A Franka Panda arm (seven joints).
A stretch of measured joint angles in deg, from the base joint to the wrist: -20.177, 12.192, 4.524, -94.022, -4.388, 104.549, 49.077; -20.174, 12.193, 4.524, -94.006, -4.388, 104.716, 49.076; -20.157, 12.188, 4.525, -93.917, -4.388, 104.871, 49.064; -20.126, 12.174, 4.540, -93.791, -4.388, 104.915, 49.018; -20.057, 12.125, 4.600, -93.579, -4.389, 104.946, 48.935; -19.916, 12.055, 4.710, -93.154, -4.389, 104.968, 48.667; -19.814, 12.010, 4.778, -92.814, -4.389, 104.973, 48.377; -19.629, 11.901, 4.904, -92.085, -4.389, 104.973, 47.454; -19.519, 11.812, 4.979, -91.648, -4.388, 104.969, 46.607; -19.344, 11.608, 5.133, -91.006, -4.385, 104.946, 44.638; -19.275, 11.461, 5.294, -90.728, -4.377, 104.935, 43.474; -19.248, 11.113, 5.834, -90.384, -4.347, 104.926, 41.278
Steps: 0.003, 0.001, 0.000, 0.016, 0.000, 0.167, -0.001; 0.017, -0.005, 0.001, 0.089, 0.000, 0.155, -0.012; 0.031, -0.014, 0.015, 0.126, 0.000, 0.044, -0.046; 0.069, -0.049, 0.060, 0.212, -0.001, 0.031, -0.083; 0.141, -0.070, 0.110, 0.425, 0.000, 0.022, -0.268; 0.102, -0.045, 0.068, 0.340, 0.000, 0.005, -0.290; 0.185, -0.109, 0.126, 0.729, 0.000, 0.000, -0.923; 0.110, -0.089, 0.075, 0.437, 0.001, -0.004, -0.847; 0.175, -0.204, 0.154, 0.642, 0.003, -0.023, -1.969; 0.069, -0.147, 0.161, 0.278, 0.008, -0.011, -1.164; 0.027, -0.348, 0.540, 0.344, 0.030, -0.009, -2.196
